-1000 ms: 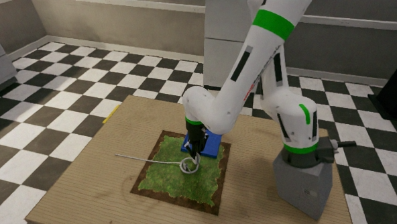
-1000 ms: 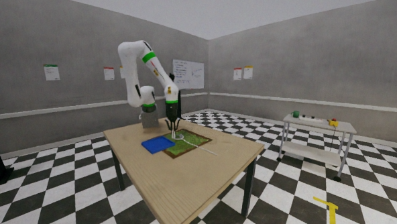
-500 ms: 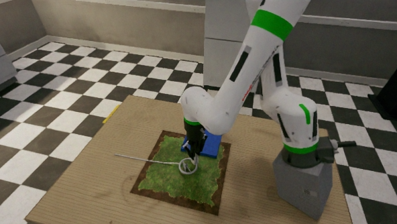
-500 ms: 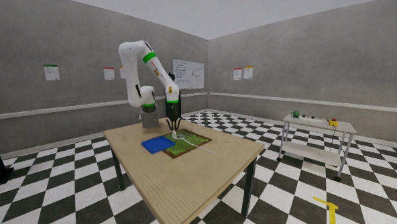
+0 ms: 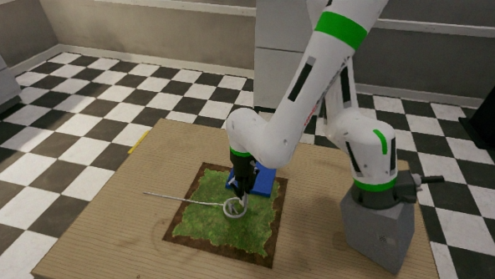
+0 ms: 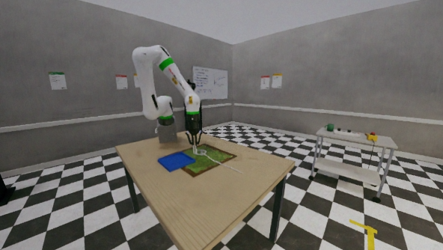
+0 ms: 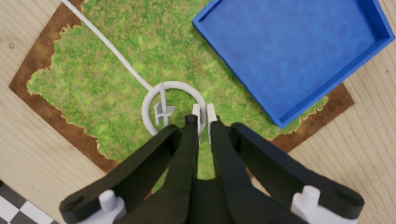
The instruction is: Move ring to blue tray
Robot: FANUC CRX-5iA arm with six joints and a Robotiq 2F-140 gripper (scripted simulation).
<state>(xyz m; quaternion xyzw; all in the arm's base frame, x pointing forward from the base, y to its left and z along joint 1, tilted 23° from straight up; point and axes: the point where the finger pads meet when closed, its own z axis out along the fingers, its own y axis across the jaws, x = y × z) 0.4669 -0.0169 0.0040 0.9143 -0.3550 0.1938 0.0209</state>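
My gripper is now 160 mm to the left of the blue tray, 40 mm above it and 10 mm past it. The rest, counted from my hand: white stake (40 mm to the left, 40 mm ahead, 30 mm below); then green grass mat (60 mm below, 50 mm ahead, 10 mm to the left).
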